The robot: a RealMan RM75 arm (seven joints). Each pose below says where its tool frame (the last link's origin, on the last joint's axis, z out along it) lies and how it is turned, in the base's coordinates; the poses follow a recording.
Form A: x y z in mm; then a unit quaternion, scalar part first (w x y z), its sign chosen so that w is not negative.
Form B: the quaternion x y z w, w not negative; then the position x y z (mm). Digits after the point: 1 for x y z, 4 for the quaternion.
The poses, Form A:
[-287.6 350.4 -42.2 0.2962 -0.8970 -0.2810 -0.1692]
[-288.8 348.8 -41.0 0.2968 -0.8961 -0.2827 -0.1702]
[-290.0 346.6 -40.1 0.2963 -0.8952 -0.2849 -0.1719]
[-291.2 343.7 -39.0 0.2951 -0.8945 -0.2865 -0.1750]
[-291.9 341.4 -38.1 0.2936 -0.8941 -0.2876 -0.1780]
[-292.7 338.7 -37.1 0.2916 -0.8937 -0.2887 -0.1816]
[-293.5 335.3 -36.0 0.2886 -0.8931 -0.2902 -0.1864]
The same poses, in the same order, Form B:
[-0.8970 -0.2810 -0.1692 0.2962 -287.6 350.4 -42.2]
[-0.8961 -0.2827 -0.1702 0.2968 -288.8 348.8 -41.0]
[-0.8952 -0.2849 -0.1719 0.2963 -290.0 346.6 -40.1]
[-0.8945 -0.2865 -0.1750 0.2951 -291.2 343.7 -39.0]
[-0.8941 -0.2876 -0.1780 0.2936 -291.9 341.4 -38.1]
[-0.8937 -0.2887 -0.1816 0.2916 -292.7 338.7 -37.1]
[-0.8931 -0.2902 -0.1864 0.2886 -293.5 335.3 -36.0]

